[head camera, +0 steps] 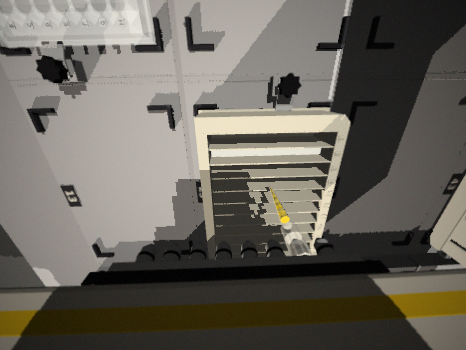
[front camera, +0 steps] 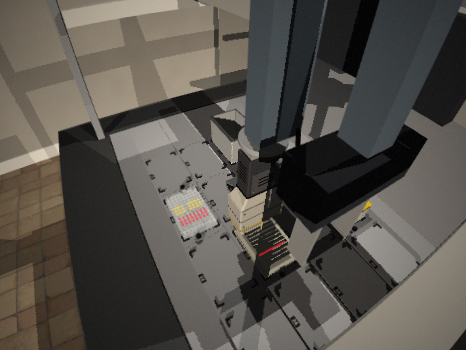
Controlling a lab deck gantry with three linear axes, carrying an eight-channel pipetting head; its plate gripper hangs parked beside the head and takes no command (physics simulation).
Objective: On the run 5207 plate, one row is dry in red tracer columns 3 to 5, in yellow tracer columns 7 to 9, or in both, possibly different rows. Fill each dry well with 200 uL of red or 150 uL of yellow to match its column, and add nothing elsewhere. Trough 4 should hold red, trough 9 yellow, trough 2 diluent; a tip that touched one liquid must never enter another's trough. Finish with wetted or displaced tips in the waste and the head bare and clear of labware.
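Note:
The plate (front camera: 206,227) (head camera: 100,38) has a red block and a yellow block of wells in the front view; a gap splits the yellow, and no gap can be made out in the red. The trough rack (front camera: 286,265) (head camera: 270,125) lies below the pipetting head (front camera: 247,205). A red strip (front camera: 271,248) shows in one trough, and a pale liquid (head camera: 265,151) in another near the rack's far end. One clear tip (head camera: 278,204) with yellow liquid hangs from the second channel from the right, over the rack; its exact height is unclear. My parked plate gripper (front camera: 324,250) has its two pale paddles apart, nothing visible between them.
A box-shaped waste bin (front camera: 223,142) stands behind the head. Part of something yellow (front camera: 367,205) shows right of the gantry. Black corner brackets and clamp knobs (head camera: 288,85) (head camera: 51,69) stand around the deck positions. A pale edge of labware (head camera: 452,220) shows at the head view's right.

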